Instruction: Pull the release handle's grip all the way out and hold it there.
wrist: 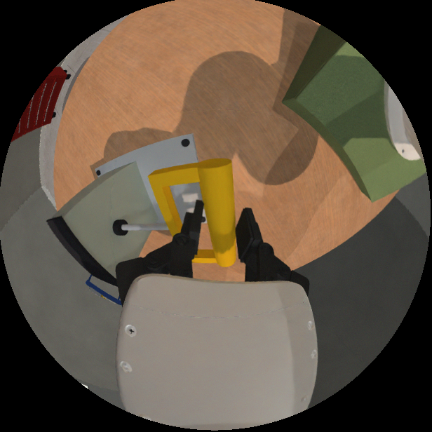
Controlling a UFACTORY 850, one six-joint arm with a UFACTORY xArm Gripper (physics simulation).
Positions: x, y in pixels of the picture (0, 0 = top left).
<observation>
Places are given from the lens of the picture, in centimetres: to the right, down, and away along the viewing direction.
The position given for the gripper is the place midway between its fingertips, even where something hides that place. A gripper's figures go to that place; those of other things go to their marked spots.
gripper (220, 215): 1, 0, 13
light grey base plate (174, 151): -6, -10, 18
</observation>
